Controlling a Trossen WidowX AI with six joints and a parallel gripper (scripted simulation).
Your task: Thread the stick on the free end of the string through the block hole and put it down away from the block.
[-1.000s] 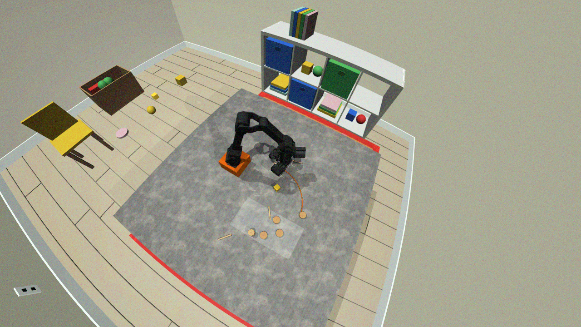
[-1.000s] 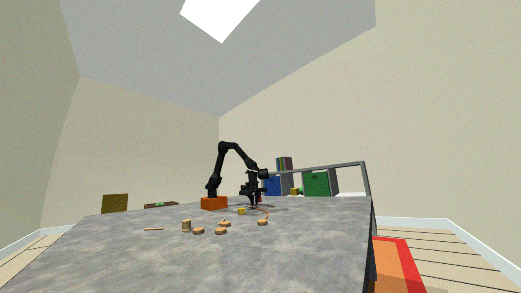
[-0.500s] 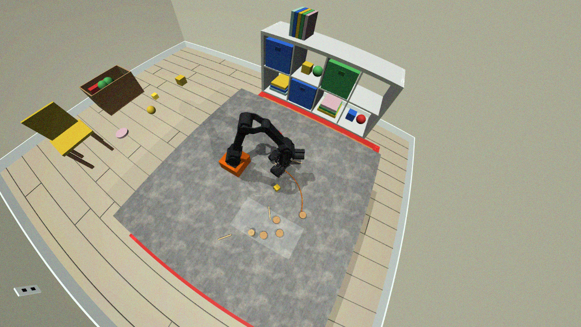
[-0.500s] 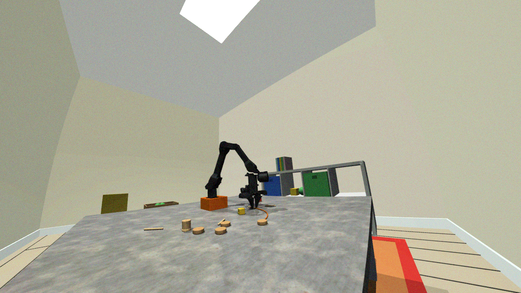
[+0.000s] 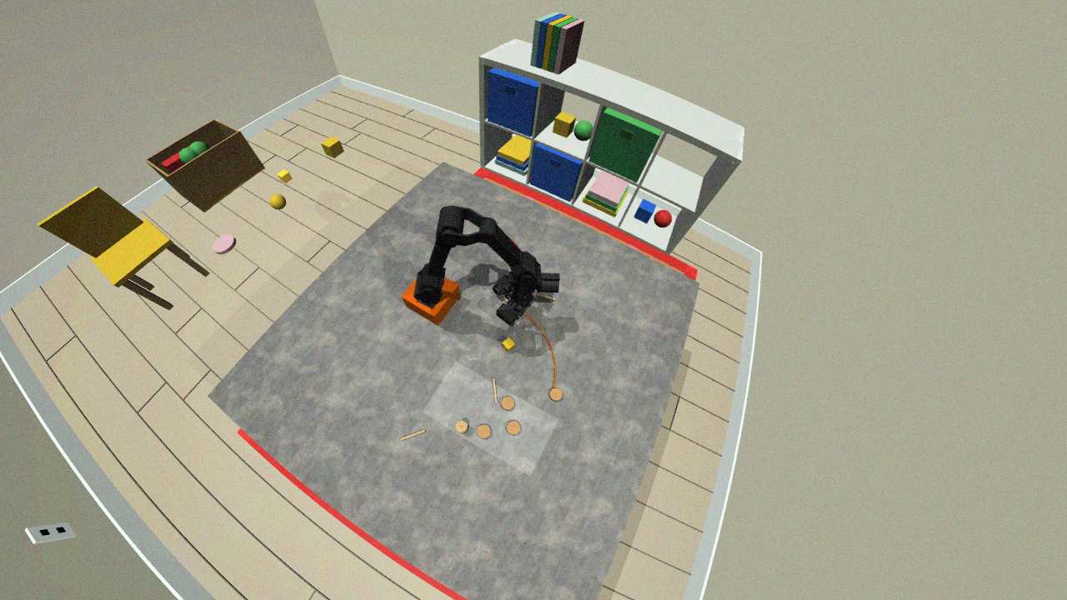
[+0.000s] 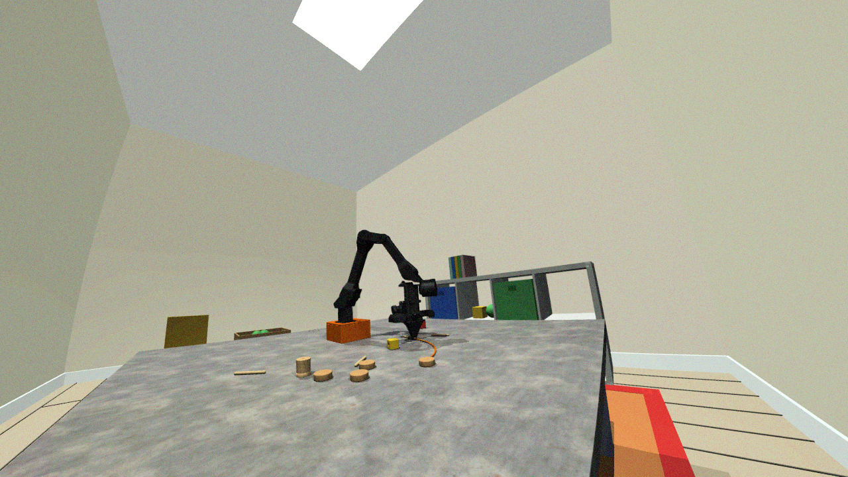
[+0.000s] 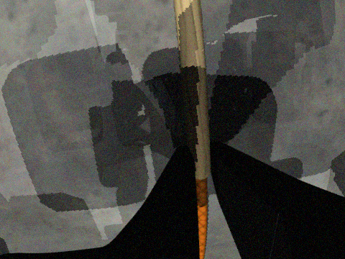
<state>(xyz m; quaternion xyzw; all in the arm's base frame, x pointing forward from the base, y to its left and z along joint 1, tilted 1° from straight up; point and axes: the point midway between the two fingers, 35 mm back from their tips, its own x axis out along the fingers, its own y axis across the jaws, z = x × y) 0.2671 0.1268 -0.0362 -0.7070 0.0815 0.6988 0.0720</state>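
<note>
My gripper tip is now 20 mm short of the yellow wooden block, 140 mm to the left of it and 10 mm below it. Also, from my gripper tip: round wooden button 230 mm ahead, 220 mm to the right, 10 mm above; thin wooden stick 20 mm behind; red cube 140 mm behind, 220 mm to the left, 20 mm above.
</note>
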